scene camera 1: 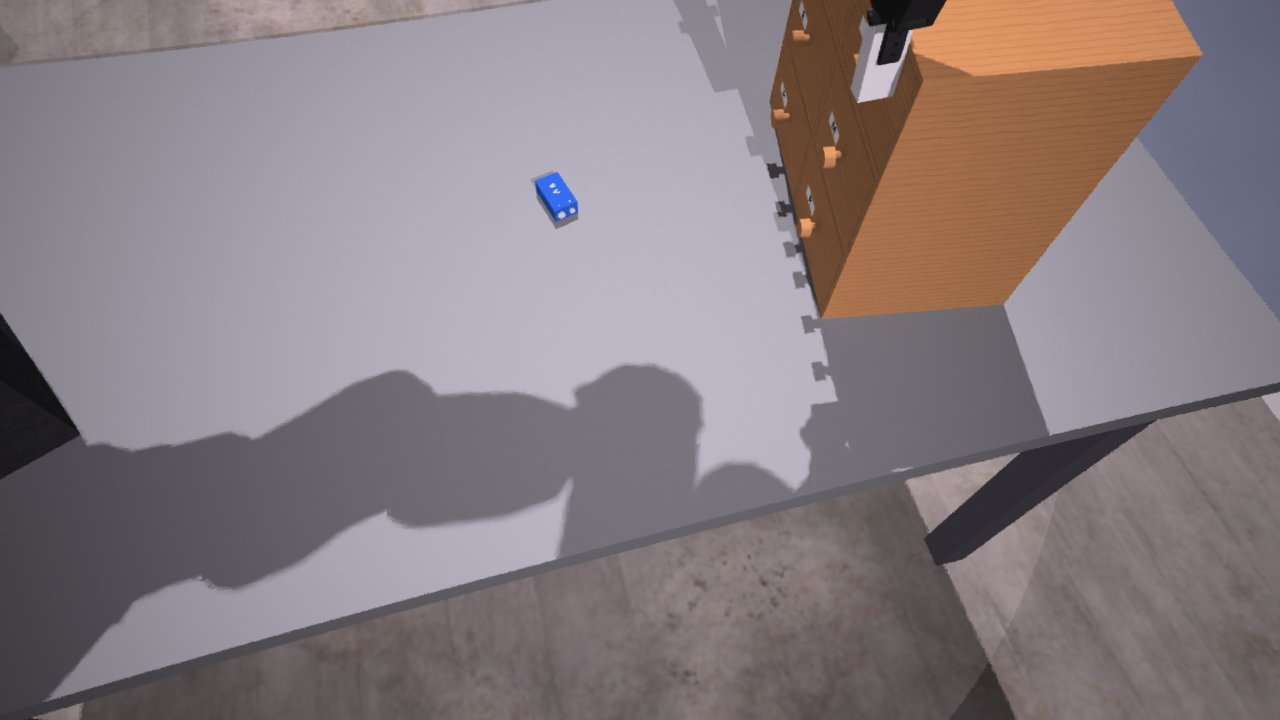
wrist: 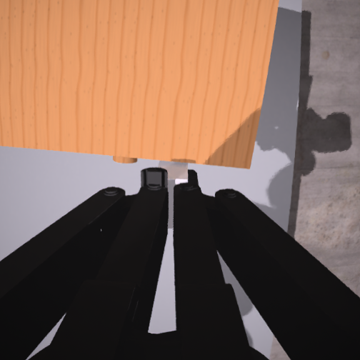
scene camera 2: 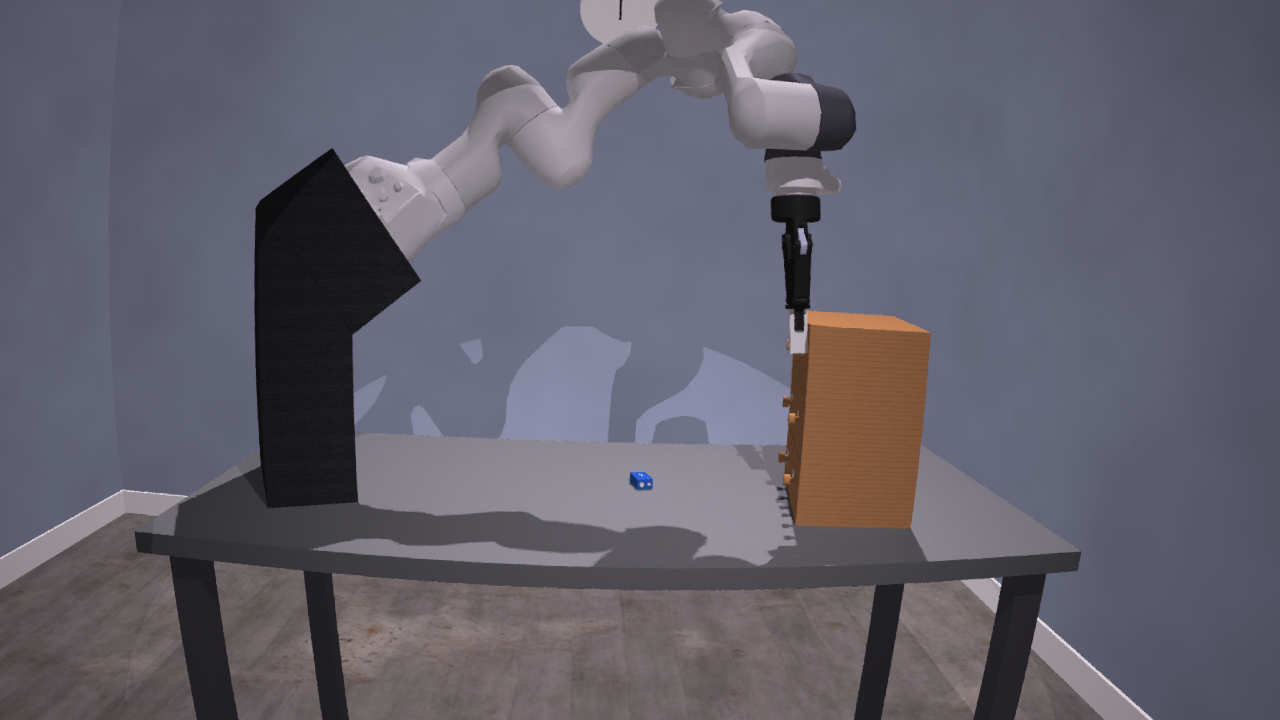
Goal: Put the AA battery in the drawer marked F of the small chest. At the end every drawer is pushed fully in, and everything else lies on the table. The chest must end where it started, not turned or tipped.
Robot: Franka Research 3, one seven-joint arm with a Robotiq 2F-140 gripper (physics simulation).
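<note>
The wooden chest [scene camera 1: 984, 188] [scene camera 2: 863, 420] [wrist: 130, 75] stands upright at the right of the table, drawer fronts facing the robot base. My gripper [scene camera 1: 877, 78] [scene camera 2: 798, 336] [wrist: 175, 162] is shut and empty. It points down with its pale fingertips at the front of the top drawer on the side near the cameras, touching or almost touching it. No drawer visibly sticks out past the top's front edge in the wrist view. The drawer labels are too small to read, so I cannot tell which is F. The AA battery does not show in any view.
A blue 9 V battery [scene camera 1: 556, 196] [scene camera 2: 640, 480] lies on the grey table [scene camera 1: 358, 223] [scene camera 2: 501, 465], out in front of the chest. The black robot stand [scene camera 2: 308, 358] is at the far left. Small round knobs [scene camera 1: 830, 156] [wrist: 125, 160] stick out from the drawer fronts.
</note>
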